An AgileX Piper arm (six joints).
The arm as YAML. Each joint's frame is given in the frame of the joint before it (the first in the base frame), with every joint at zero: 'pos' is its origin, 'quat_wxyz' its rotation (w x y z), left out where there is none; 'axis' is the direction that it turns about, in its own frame. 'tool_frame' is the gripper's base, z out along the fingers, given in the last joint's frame.
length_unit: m
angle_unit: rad
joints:
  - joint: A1
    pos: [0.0, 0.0, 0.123]
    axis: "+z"
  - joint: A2
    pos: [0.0, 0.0, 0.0]
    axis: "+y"
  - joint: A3
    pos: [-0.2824, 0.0, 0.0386]
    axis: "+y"
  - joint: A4
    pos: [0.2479, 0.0, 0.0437]
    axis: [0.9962, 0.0, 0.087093]
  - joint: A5
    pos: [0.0, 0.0, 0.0]
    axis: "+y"
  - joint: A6
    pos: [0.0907, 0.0, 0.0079]
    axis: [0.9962, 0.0, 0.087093]
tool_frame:
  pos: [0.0, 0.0, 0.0]
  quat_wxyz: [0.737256, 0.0, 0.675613, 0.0]
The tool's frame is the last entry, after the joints.
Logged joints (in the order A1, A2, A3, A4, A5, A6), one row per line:
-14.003, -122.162, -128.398, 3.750, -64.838, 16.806
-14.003, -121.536, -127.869, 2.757, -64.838, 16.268
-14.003, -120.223, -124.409, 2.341, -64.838, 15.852
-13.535, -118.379, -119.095, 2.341, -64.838, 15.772
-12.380, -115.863, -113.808, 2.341, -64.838, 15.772
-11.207, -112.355, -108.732, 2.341, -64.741, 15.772
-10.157, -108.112, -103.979, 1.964, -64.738, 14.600
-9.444, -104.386, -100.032, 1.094, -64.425, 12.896
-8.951, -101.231, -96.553, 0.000, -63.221, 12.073
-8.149, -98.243, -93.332, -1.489, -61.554, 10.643
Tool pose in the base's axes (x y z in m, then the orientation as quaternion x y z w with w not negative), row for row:
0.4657, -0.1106, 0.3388, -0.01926, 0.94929, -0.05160, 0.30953
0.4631, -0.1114, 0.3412, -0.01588, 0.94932, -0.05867, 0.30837
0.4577, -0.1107, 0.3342, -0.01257, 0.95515, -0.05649, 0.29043
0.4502, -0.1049, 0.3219, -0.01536, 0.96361, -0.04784, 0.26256
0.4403, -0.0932, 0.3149, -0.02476, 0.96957, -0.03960, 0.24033
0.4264, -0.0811, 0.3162, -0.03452, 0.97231, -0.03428, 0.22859
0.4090, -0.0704, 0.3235, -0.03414, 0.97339, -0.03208, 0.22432
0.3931, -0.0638, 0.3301, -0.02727, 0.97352, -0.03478, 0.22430
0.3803, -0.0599, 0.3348, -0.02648, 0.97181, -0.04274, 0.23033
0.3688, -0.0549, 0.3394, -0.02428, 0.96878, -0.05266, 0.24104
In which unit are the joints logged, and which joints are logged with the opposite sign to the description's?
The joints are logged in degrees. Opposite sign: A2, A5, A6.
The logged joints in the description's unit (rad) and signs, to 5 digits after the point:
-0.24440, 2.13213, -2.24097, 0.06545, 1.13164, -0.29332
-0.24440, 2.12120, -2.23174, 0.04812, 1.13164, -0.28393
-0.24440, 2.09829, -2.17135, 0.04086, 1.13164, -0.27667
-0.23623, 2.06610, -2.07860, 0.04086, 1.13164, -0.27527
-0.21607, 2.02219, -1.98632, 0.04086, 1.13164, -0.27527
-0.19560, 1.96096, -1.89773, 0.04086, 1.12994, -0.27527
-0.17727, 1.88691, -1.81478, 0.03428, 1.12989, -0.25482
-0.16483, 1.82188, -1.74589, 0.01909, 1.12443, -0.22508
-0.15622, 1.76681, -1.68517, 0.00000, 1.10341, -0.21071
-0.14223, 1.71466, -1.62895, -0.02599, 1.07432, -0.18576

